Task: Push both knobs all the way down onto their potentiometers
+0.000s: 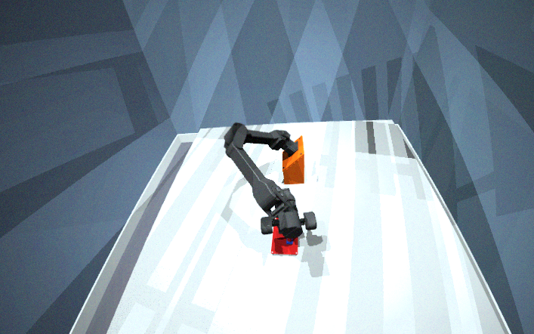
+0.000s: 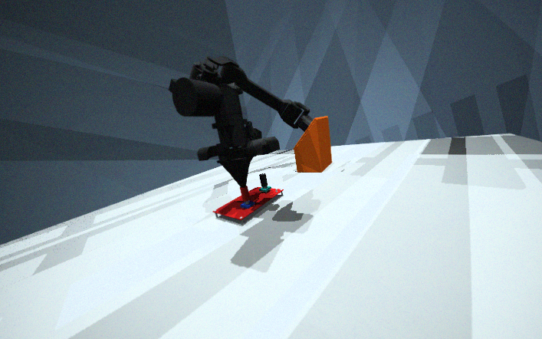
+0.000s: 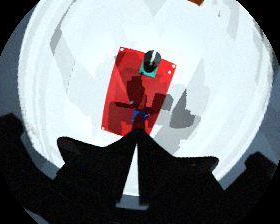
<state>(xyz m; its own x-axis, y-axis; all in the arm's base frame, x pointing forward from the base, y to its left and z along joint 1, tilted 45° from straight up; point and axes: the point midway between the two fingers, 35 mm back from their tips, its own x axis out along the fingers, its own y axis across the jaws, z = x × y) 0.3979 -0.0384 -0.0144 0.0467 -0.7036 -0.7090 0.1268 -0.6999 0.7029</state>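
My gripper tip is now 3 cm above the blue potentiometer. From my gripper tip the other things lie so: teal potentiometer 8 cm behind, 2 cm below, 1 cm to the right.
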